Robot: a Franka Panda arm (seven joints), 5 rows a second.
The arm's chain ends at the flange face. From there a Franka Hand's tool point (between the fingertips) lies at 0.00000 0.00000 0.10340 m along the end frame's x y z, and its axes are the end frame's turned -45 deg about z.
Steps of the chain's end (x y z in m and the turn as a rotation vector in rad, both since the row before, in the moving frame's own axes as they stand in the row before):
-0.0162 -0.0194 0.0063 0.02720 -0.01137 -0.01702
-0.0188 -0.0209 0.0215 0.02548 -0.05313 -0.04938
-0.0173 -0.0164 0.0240 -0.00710 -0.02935 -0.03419
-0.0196 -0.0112 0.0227 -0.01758 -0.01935 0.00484
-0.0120 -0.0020 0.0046 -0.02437 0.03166 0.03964
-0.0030 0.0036 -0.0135 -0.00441 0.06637 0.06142
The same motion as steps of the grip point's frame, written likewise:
0.0034 -0.0280 0.0063 0.02727 0.01119 -0.01702
-0.0007 -0.0338 0.0213 0.05559 -0.01955 -0.04938
-0.0033 -0.0254 0.0240 0.01573 -0.02577 -0.03419
-0.0086 -0.0219 0.0227 0.00125 -0.02611 0.00484
-0.0066 -0.0058 0.0045 -0.03962 0.00515 0.03964
-0.0003 0.0057 -0.0137 -0.05005 0.04381 0.06142

